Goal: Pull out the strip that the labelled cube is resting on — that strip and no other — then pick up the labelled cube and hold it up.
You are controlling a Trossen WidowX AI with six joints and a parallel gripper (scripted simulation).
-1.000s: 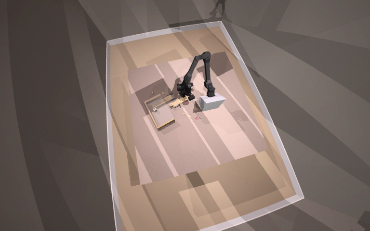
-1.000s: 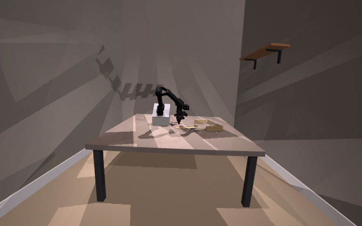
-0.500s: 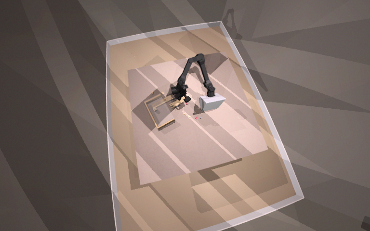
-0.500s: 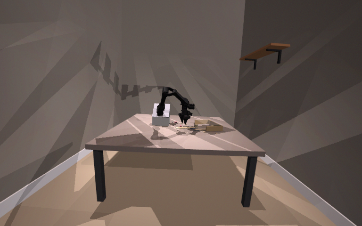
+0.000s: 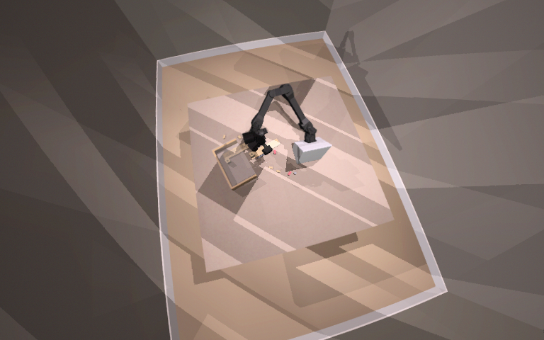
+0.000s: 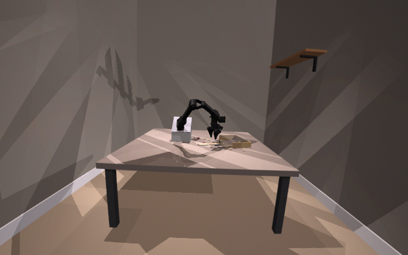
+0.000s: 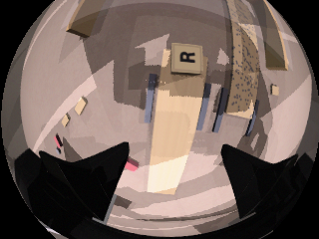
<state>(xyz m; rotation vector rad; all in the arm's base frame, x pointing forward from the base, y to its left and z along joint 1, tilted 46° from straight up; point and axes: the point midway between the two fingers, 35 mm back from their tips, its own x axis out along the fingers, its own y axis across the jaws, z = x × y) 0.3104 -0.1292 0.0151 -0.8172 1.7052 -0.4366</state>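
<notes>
Now: the strip 2 cm behind my gripper tip, 1 cm to the right of it and 5 cm below it.
</notes>
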